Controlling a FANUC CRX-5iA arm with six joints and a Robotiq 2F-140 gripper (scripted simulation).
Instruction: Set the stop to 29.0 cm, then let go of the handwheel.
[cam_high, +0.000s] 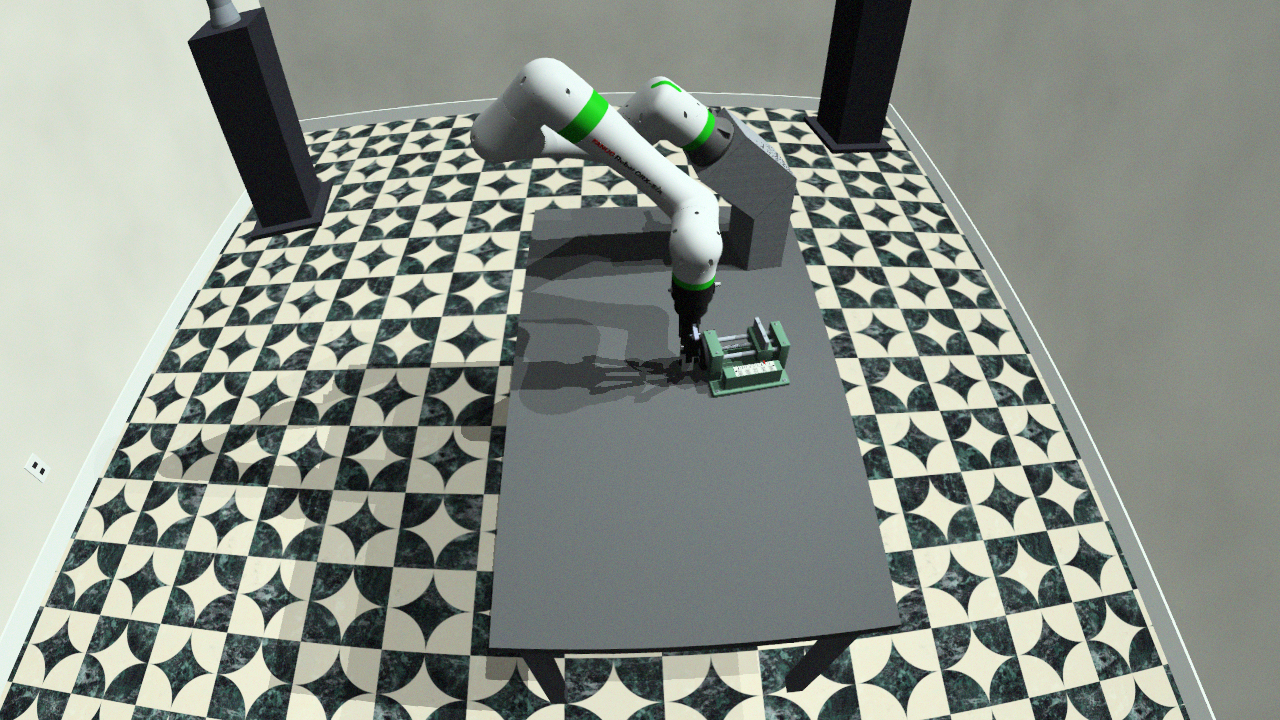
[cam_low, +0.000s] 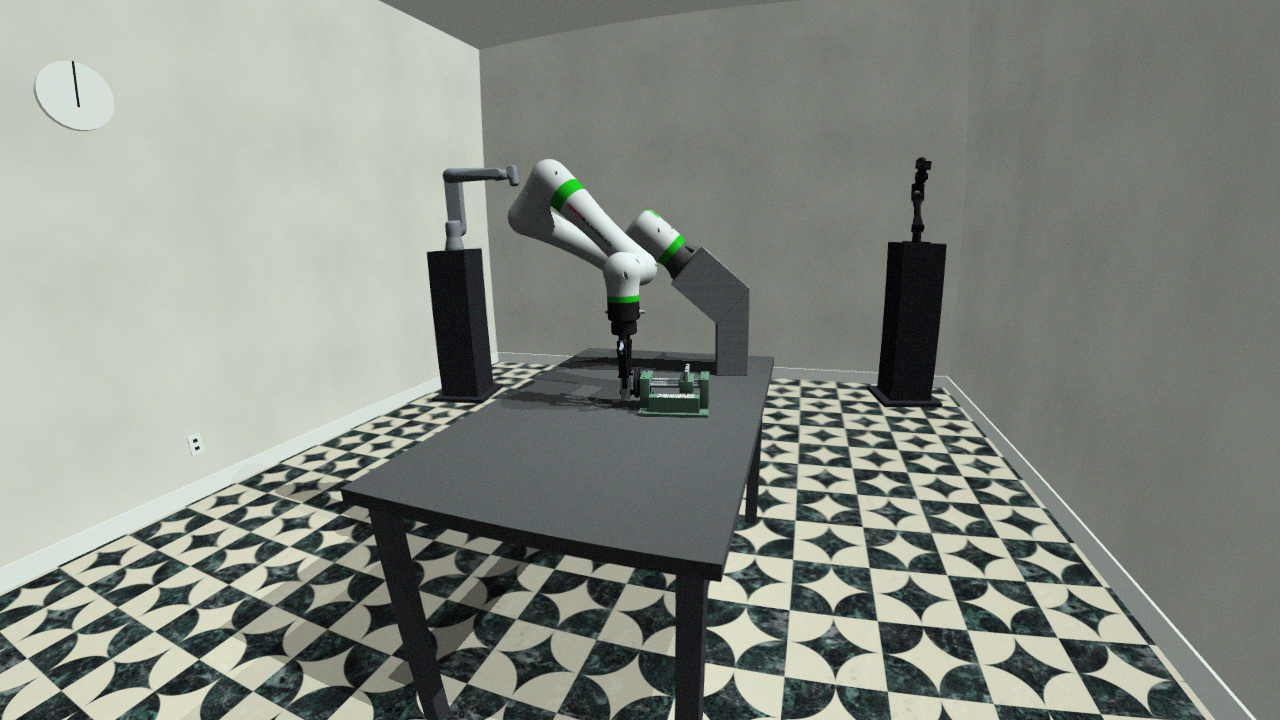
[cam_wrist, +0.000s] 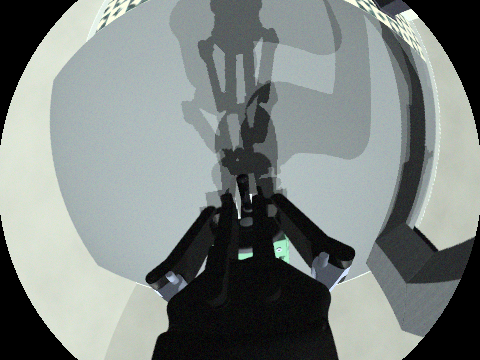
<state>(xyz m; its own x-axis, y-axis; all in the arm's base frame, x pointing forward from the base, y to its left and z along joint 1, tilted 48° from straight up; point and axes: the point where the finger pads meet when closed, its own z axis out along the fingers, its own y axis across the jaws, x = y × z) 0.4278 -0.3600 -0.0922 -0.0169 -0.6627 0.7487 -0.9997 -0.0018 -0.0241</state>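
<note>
The black handwheel lies 2 cm to the left of my hand and 1 cm below it. Round my hand: green stop fixture: 18 cm to the left, 3 cm above, 2 cm ahead.
</note>
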